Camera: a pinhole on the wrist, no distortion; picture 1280 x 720 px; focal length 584.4 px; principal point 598.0 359.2 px. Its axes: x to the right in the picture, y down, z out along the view. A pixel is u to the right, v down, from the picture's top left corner.
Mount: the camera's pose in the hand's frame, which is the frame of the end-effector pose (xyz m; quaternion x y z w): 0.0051 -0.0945 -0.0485 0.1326 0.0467 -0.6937 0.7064
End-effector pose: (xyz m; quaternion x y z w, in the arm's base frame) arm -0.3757 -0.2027 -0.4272 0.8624 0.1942 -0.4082 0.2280
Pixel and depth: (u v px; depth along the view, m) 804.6 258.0 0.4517
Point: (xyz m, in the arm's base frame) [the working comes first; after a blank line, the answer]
In the camera's frame: 0.1597 -0.0782 0.4517

-0.8429 -0.1080 -0.6059
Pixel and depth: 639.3 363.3 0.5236
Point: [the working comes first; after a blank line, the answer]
In the camera's frame: 0.0370 0.0037 0.5236

-0.8173 -0.2410 -0.6985
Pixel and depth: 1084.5 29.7 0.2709
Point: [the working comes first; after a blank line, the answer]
In the camera's frame: 0.2255 -0.1527 0.2709

-0.7596 0.0095 -0.4581
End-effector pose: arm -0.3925 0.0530 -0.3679 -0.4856 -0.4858 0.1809 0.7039
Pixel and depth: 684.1 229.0 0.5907
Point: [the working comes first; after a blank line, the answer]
In the camera's frame: 0.0870 -0.1316 0.5907

-0.9661 0.0057 -0.1567
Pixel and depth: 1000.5 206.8 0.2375
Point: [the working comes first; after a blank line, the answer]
In the camera's frame: 0.1636 -0.0619 0.2375

-0.6097 -0.0826 -0.1318
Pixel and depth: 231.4 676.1 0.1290
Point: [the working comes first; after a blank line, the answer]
In the camera's frame: -0.0809 0.0700 0.1290

-0.4664 0.1246 -0.2915
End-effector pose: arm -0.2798 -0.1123 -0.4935 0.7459 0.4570 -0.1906 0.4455
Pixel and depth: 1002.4 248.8 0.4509
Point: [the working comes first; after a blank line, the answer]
In the camera's frame: 0.3120 -0.0852 0.4509

-0.7403 -0.3287 -0.8163
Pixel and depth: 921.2 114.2 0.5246
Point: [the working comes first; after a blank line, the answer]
In the camera's frame: 0.2901 -0.2199 0.5246

-0.8040 -0.4525 -0.7478
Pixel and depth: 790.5 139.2 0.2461
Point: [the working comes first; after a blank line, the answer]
In the camera's frame: 0.0811 -0.0926 0.2461

-0.5186 -0.2577 -0.6134
